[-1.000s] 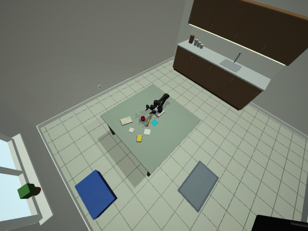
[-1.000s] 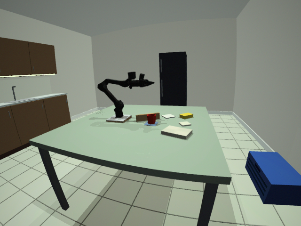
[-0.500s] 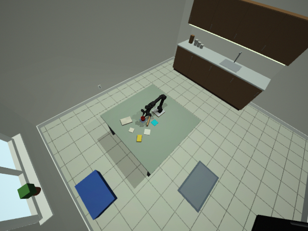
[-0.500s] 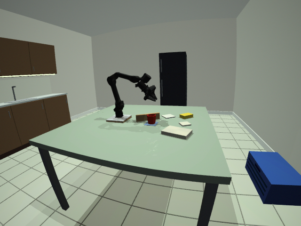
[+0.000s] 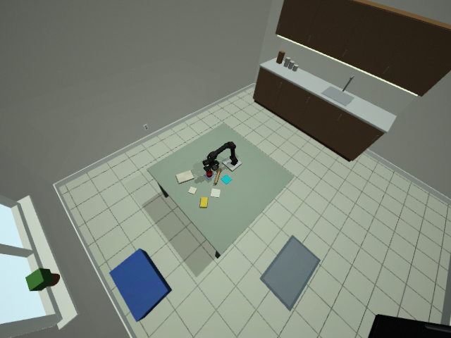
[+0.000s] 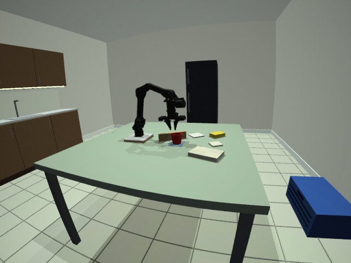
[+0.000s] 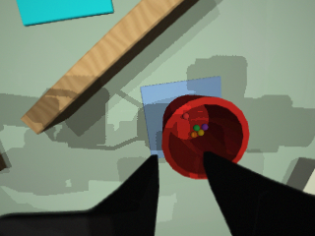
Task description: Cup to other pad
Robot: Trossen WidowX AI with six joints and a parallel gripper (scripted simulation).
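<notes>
Right now my gripper tip is 60 mm above the red cup, 30 mm short of it and 10 mm to the left of it. Also, from my gripper tip: cyan pad 180 mm to the left, 110 mm below, 70 mm behind; then blue pad 110 mm below, 20 mm ahead, 10 mm to the right; then wooden bar 90 mm to the left, 80 mm below, 20 mm behind.
</notes>
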